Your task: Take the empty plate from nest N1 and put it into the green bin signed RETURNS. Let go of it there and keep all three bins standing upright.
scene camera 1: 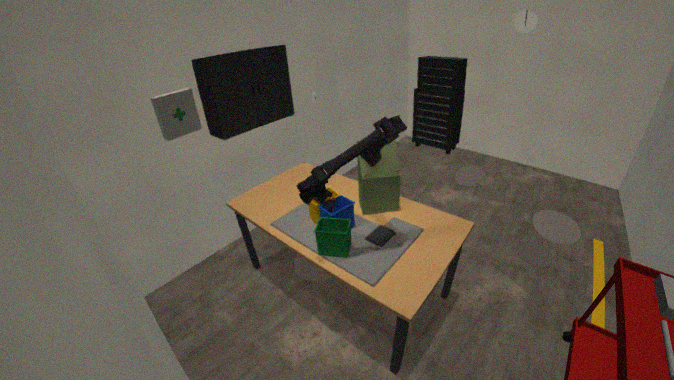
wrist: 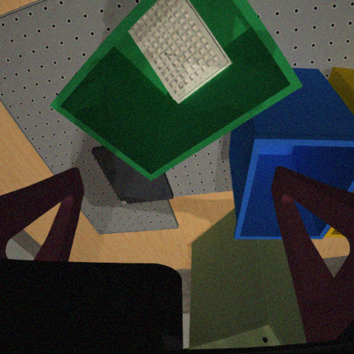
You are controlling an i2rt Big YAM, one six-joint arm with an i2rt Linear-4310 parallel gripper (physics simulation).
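Frame: origin at the arm's base, x ahead, y left, z up, level; centimetres.
Seen in the pictures: gripper, between the fingertips: (scene camera 1: 326, 208); arm's base, origin of its link: (scene camera 1: 370, 156).
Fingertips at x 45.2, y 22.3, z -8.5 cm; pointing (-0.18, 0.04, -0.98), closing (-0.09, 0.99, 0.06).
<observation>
Pixels of each thing's top centre, then the offset from my fingertips to it. Level surfaces: height alone.
- green bin, centre of its top: (scene camera 1: 332, 225) dx -1.9, dy +1.2, dz -11.5 cm
- grey perforated mat, height of its surface: dz -29.5 cm
- blue bin, centre of its top: (scene camera 1: 336, 204) dx -13.8, dy -14.7, dz -11.5 cm
- yellow bin, centre of its top: (scene camera 1: 323, 196) dx -12.0, dy -28.2, dz -11.5 cm
- dark flat block, centre of its top: (scene camera 1: 380, 234) dx -30.3, dy +7.7, dz -28.0 cm
- wooden table, height of its surface: dz -30.8 cm
The green bin (scene camera 1: 333, 245) (wrist: 102, 139) stands upright on the grey perforated mat (scene camera 1: 370, 270) (wrist: 30, 75). The pale plate (wrist: 180, 50), with its grid of square wells, lies inside the green bin, apart from the fingers; it does not show in the scene view. My gripper (scene camera 1: 331, 204) (wrist: 177, 177) is wide open and empty, above the bins, near the blue and yellow ones. The blue bin (scene camera 1: 344, 217) (wrist: 295, 107) stands upright behind the green one. The yellow bin (scene camera 1: 314, 212) (wrist: 346, 82) is partly hidden; what shows of it looks upright. No sign or nest label is readable.
A dark flat block (scene camera 1: 381, 235) (wrist: 135, 177) sits on the mat beside the green bin. A tall olive-green box (scene camera 1: 380, 194) (wrist: 240, 280) stands behind on the wooden table (scene camera 1: 435, 245). The arm reaches over the table from the back.
</observation>
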